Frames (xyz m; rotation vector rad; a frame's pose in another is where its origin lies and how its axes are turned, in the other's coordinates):
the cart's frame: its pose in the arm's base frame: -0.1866 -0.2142 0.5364 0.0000 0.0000 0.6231
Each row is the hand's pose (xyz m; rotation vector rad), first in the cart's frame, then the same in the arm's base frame.
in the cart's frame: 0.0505 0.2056 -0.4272 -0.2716 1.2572 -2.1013
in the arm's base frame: -0.2656 -0.0178 0.1092 -0.5802 1.0033 -1.5625
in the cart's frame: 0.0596 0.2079 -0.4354 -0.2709 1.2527 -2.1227
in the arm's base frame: -0.2595 -0.0106 0.1010 -0.5776 0.9983 -1.5833
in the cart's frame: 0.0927 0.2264 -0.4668 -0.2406 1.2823 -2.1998
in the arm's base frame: -0.2434 0.0237 0.0696 -0.5569 1.0267 -1.6636
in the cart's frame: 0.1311 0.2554 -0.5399 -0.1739 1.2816 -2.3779
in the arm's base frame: -0.2292 0.0697 -0.0035 -0.4940 1.0321 -1.8403
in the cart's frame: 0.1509 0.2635 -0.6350 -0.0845 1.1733 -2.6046
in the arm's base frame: -0.2178 0.0878 -0.0986 -0.3837 0.9510 -2.0523
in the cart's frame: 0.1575 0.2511 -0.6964 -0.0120 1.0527 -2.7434
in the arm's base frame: -0.2052 0.0816 -0.1600 -0.2887 0.8626 -2.1770
